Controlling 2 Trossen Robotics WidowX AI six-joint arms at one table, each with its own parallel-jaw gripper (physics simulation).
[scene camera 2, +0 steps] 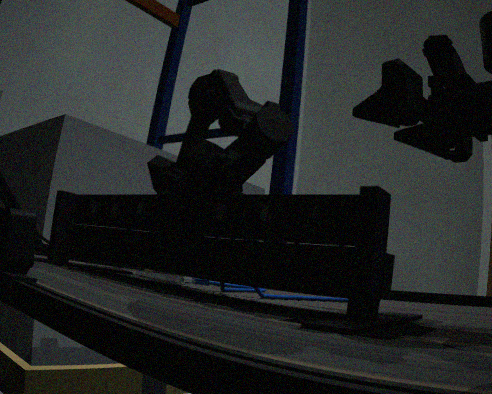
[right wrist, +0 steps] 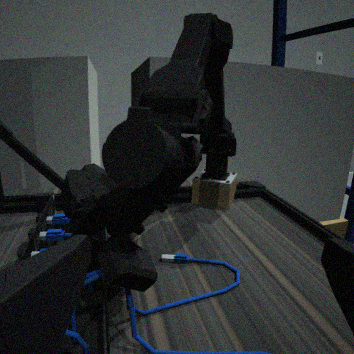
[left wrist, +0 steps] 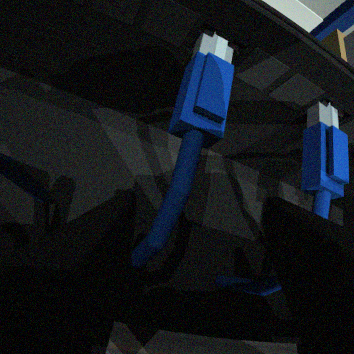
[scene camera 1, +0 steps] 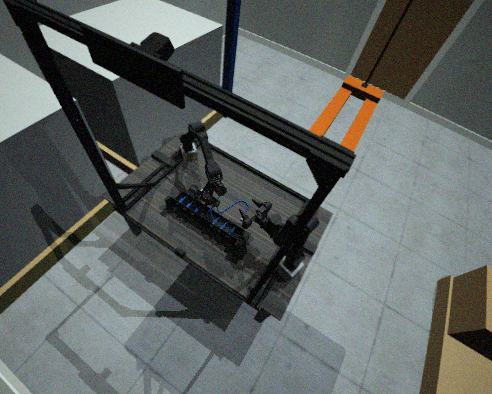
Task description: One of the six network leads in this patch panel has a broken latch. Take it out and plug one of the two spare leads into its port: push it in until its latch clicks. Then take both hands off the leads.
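Frame: origin at the left arm's base, x left, y down, z back, level; metres.
Seen in the pictures: left gripper, fingertip midpoint: (scene camera 2: 160, 232) (left wrist: 200, 206) (scene camera 1: 197, 207); right gripper, fingertip midpoint: (scene camera 2: 375, 125) (right wrist: 209, 250) (scene camera 1: 245, 203); left arm's base, link origin: (right wrist: 215, 175) (scene camera 1: 188, 147); right arm's base, link origin: (scene camera 1: 291, 263).
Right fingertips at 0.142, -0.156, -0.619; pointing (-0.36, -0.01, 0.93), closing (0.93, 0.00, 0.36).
Pixels of each thing's top centre, then the offset from my right fingertips to it, as dx, dy, dz. "pt": a spot on its surface instead.
- dark patch panel, top centre: (scene camera 2: 192, 198) (scene camera 1: 205, 214) -0.196, +0.117, +0.069
- blue plug, surface spot: (left wrist: 202, 95) pt -0.224, +0.130, +0.122
- second plug, surface spot: (left wrist: 325, 155) pt -0.259, +0.134, +0.162
- spare lead's plug, surface spot: (right wrist: 174, 258) pt -0.129, +0.218, +0.297
- blue cable, surface spot: (right wrist: 210, 351) pt -0.019, +0.219, +0.133
The dark patch panel (scene camera 1: 239, 243) (scene camera 2: 300, 265) stands on the table with blue leads in its ports. In the left wrist view, one blue plug (left wrist: 202, 95) sits in the panel, its cable running down between the fingers of my left gripper (left wrist: 200, 206) (scene camera 1: 204, 196). That gripper is partly open, with its fingers apart from the cable. A second plug (left wrist: 325, 155) is above its right finger. Which latch is broken I cannot tell. A spare lead's plug (right wrist: 174, 258) lies on the table, its blue cable looping. My right gripper (scene camera 1: 248, 206) (scene camera 2: 375, 123) (right wrist: 209, 250) is open and empty above the table.
Another blue cable (right wrist: 210, 351) runs along the table at the bottom of the right wrist view. A black frame (scene camera 1: 260, 120) spans the table. Plugged leads (right wrist: 56, 234) show beside my left arm (right wrist: 150, 155). Scene camera 2 looks from behind the panel, which hides my left fingertips.
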